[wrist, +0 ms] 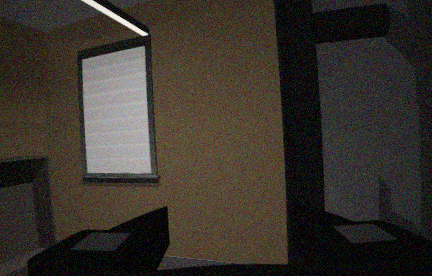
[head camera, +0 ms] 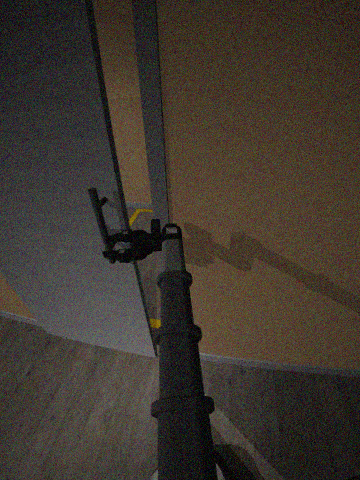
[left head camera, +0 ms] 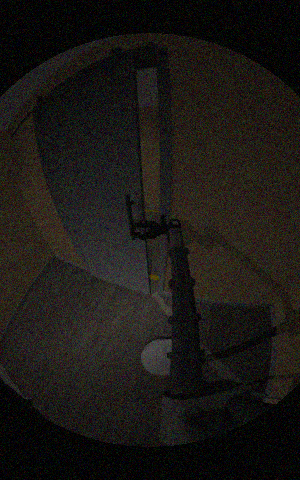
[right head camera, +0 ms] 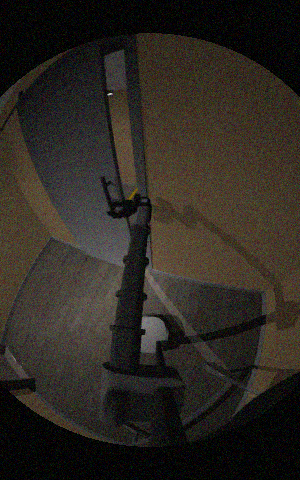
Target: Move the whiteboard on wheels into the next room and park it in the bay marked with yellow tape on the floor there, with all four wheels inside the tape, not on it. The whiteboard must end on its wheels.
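Frame: origin at the robot's base, x left, y back, z up, level; metres.
Where they show: gripper, between the fingertips: (wrist: 229, 223) (head camera: 105, 246) (left head camera: 130, 229) (right head camera: 108, 208); robot's base, origin of its link: (left head camera: 161, 355) (right head camera: 148, 333).
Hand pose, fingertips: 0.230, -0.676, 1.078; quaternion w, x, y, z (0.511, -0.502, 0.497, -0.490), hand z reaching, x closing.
Things, the pixels of their top centre, and the offset from my fingertips, as dx, dy, dz. "spot": a spot on its surface instead.
- dark upright pull handle, a spot on its surface: (wrist: 301, 125) (left head camera: 131, 215) spot: -0.003, -0.048, +0.061
- grey door jamb, a spot on its surface: (head camera: 150, 100) spot: -0.193, -0.105, +0.419
The whiteboard on wheels does not show clearly in any view. A blue-grey door (head camera: 55, 150) (left head camera: 95, 170) (right head camera: 65, 150) (wrist: 370, 125) stands ajar, with a dark upright pull handle (head camera: 98, 212) (left head camera: 130, 215) (right head camera: 105, 190) (wrist: 301, 125). Through its gap, yellow tape (head camera: 142, 211) (right head camera: 133, 194) shows on the floor beyond. My gripper (head camera: 114, 246) (left head camera: 136, 231) (right head camera: 113, 208) (wrist: 229, 223) is open at the handle's lower part. In the wrist view the handle stands close to the right finger; dark overlap hides whether they touch.
The grey door jamb (head camera: 150, 100) (right head camera: 134, 110) and a tan wall (head camera: 260, 150) (left head camera: 230, 150) stand right of the gap. My telescoping arm (head camera: 181, 320) (right head camera: 131, 300) runs close to that wall. A window with a blind (wrist: 117, 112) shows in the wrist view.
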